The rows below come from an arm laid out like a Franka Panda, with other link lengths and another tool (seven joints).
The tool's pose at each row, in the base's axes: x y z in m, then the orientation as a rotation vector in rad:
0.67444, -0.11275, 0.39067, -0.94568, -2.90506, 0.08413
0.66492, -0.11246, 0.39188, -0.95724, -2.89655, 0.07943
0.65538, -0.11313, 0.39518, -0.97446, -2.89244, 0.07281
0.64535, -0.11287, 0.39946, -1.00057, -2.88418, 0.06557
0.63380, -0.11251, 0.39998, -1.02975, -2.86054, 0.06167
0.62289, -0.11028, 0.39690, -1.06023, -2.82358, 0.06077
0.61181, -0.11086, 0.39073, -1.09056, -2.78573, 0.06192
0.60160, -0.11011, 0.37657, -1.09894, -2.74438, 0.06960
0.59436, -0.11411, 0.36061, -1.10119, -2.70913, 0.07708
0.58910, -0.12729, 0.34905, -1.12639, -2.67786, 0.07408
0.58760, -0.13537, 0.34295, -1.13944, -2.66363, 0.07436
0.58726, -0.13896, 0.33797, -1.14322, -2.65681, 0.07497
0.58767, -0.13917, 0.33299, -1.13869, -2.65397, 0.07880
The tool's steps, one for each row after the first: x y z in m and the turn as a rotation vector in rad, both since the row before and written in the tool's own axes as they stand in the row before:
0.00791, -0.00543, -0.00028, -0.00171, 0.00565, 0.00866
0.00746, -0.00644, -0.00230, -0.00497, 0.00049, 0.01137
0.00840, -0.00614, -0.00327, -0.00526, 0.00173, 0.01770
0.00929, -0.00687, 0.00060, 0.00110, 0.01353, 0.02279
0.00953, -0.00497, 0.00423, 0.00684, 0.02383, 0.02672
0.00725, -0.00717, 0.00756, 0.00820, 0.02365, 0.02731
0.00616, -0.00500, 0.01557, 0.01713, 0.03142, 0.01506
-0.00006, -0.00604, 0.01693, 0.01615, 0.02790, 0.01005
-0.00756, -0.01157, 0.01199, 0.00356, 0.02011, 0.02316
-0.00592, -0.00589, 0.00592, 0.00222, 0.00807, 0.01177
-0.00336, -0.00203, 0.00474, 0.00190, 0.00448, 0.00413
-0.00145, 0.00086, 0.00471, 0.00438, 0.00274, -0.00185

